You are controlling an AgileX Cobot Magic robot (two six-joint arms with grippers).
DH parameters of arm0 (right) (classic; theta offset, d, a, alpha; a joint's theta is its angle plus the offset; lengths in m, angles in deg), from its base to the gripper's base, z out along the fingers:
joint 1: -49.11 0.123 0 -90
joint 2: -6.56 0 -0.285 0
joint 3: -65.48 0 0.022 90
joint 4: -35.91 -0.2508 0 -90
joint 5: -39.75 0 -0.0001 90
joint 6: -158.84 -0.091 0 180
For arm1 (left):
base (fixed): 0 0 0 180
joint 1: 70.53 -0.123 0 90
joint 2: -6.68 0 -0.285 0
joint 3: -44.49 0 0.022 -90
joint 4: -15.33 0.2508 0 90
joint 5: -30.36 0 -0.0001 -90
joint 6: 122.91 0.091 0 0
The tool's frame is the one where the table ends.
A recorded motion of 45 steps. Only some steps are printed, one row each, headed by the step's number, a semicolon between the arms.
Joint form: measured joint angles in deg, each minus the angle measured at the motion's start. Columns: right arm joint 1, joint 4, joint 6, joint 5, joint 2, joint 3; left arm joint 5, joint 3, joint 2, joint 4, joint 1, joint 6.
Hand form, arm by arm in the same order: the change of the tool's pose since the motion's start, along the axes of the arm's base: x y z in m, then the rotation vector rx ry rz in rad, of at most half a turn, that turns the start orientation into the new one. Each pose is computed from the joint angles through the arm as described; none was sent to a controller.
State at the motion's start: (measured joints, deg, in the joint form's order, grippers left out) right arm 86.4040 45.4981 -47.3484 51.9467 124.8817 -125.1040; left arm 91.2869 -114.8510 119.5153 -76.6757 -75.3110 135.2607
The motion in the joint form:
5: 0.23 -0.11 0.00 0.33 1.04 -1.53; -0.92 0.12 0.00 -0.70 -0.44 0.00
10: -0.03 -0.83 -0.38 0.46 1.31 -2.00; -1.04 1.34 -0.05 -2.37 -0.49 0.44
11: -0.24 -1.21 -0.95 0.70 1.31 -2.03; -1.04 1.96 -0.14 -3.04 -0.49 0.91
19: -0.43 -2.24 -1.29 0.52 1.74 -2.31; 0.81 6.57 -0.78 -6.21 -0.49 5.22
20: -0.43 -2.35 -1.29 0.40 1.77 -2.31; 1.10 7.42 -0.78 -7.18 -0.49 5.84
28: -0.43 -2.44 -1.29 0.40 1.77 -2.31; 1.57 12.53 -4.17 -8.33 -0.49 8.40
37: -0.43 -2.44 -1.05 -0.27 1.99 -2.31; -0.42 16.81 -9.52 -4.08 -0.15 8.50
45: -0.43 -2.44 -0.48 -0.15 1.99 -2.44; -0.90 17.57 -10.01 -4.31 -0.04 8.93
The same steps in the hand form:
5: 0.0030 0.0046 -0.0002 0.0030 -0.0013 0.0025; 0.0015 0.0035 -0.0007 0.0020 0.0029 0.0277
10: 0.0052 0.0039 0.0001 0.0179 0.0082 -0.0094; -0.0008 0.0039 -0.0038 -0.0155 0.0156 0.0480
11: 0.0061 0.0025 -0.0001 0.0277 0.0197 -0.0205; -0.0023 0.0038 -0.0051 -0.0206 0.0173 0.0537
19: 0.0082 0.0026 -0.0018 0.0460 0.0327 -0.0317; -0.0171 0.0015 -0.0144 -0.0512 0.0157 0.0505
20: 0.0083 0.0028 -0.0019 0.0485 0.0326 -0.0320; -0.0193 0.0013 -0.0164 -0.0619 0.0195 0.0573
28: 0.0082 0.0028 -0.0019 0.0497 0.0335 -0.0324; -0.0403 -0.0007 -0.0153 -0.0618 0.0092 0.0555
37: 0.0090 0.0035 -0.0028 0.0518 0.0256 -0.0287; -0.0653 -0.0040 -0.0100 0.0131 -0.0002 0.0127
45: 0.0091 0.0036 -0.0022 0.0448 0.0204 -0.0241; -0.0681 -0.0044 -0.0108 0.0200 -0.0005 0.0167

